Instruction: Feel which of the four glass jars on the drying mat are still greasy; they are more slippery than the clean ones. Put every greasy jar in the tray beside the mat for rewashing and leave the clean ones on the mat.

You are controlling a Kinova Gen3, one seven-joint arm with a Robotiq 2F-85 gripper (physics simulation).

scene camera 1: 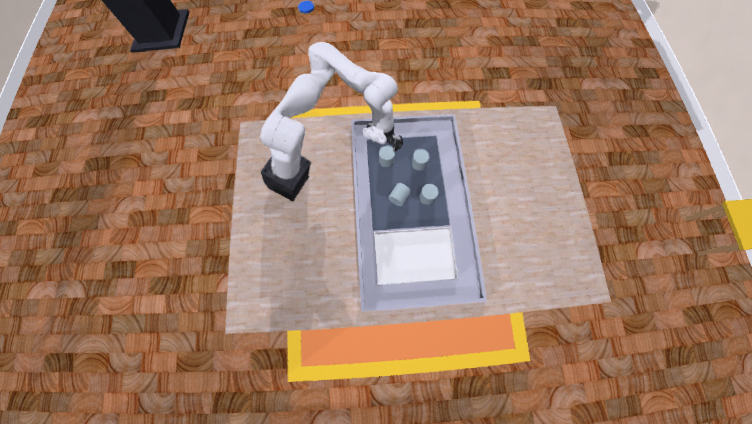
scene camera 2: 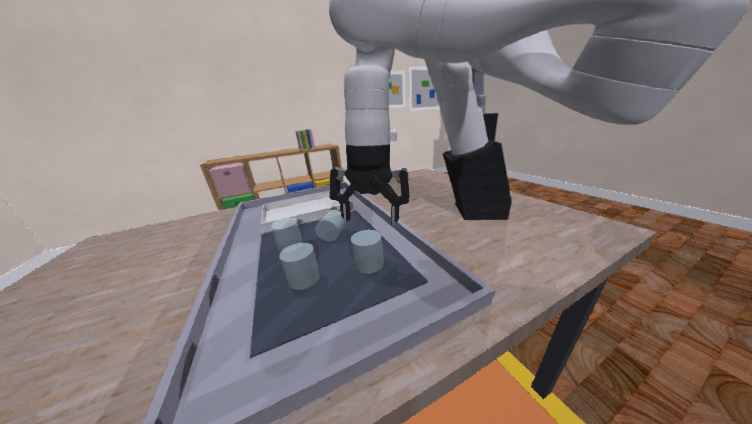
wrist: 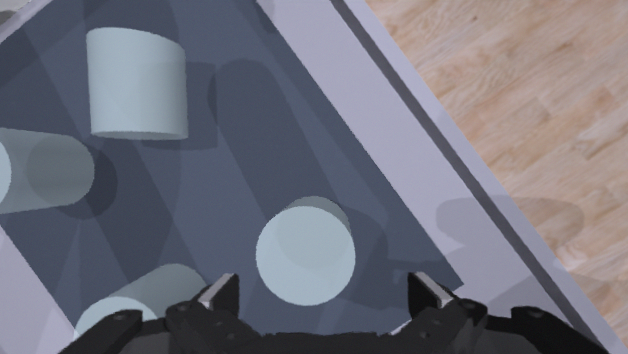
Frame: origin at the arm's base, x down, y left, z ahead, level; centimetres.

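Seen in the pictures: gripper, fingertip midpoint: (scene camera 1: 385,145) (scene camera 2: 369,221) (wrist: 323,292); arm's base, origin of the base link: (scene camera 1: 286,166) (scene camera 2: 468,148).
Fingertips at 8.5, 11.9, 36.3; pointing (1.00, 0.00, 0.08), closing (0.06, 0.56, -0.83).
Note:
Offsets run from my fingertips to a thing's top centre, as dx, dy, dz. Level surfaces: height alone.
Four pale glass jars are on the dark mat @(dx +10.8) (scene camera 1: 410,218) (scene camera 2: 310,316) (wrist: 165,200). The far-left jar @(+4.0, -1.3, +0.8) (scene camera 1: 386,156) (scene camera 2: 367,252) (wrist: 305,255) stands upright; so do the far-right jar @(+4.0, -3.3, +14.6) (scene camera 1: 420,159) (scene camera 2: 299,267) (wrist: 112,317) and the near-right jar @(+4.0, -18.9, +16.6) (scene camera 1: 429,194) (scene camera 2: 285,235) (wrist: 60,170). One jar @(+4.4, -18.3, +5.0) (scene camera 1: 399,194) (scene camera 2: 330,227) (wrist: 137,87) lies on its side. My gripper (scene camera 1: 396,143) (scene camera 2: 369,213) (wrist: 323,292) is open and empty, above the far-left jar. The white tray @(+8.1, -42.8, +9.5) (scene camera 1: 416,260) (scene camera 2: 297,209) beside the mat is empty. Grease cannot be seen.
A grey raised-edge frame (scene camera 1: 469,210) (scene camera 2: 342,366) surrounds the mat and tray on the wooden table @(dx +11.3) (scene camera 1: 531,210) (scene camera 2: 105,294). The arm's black base (scene camera 1: 285,179) (scene camera 2: 480,184) stands left of the frame in the scene camera 1 view.

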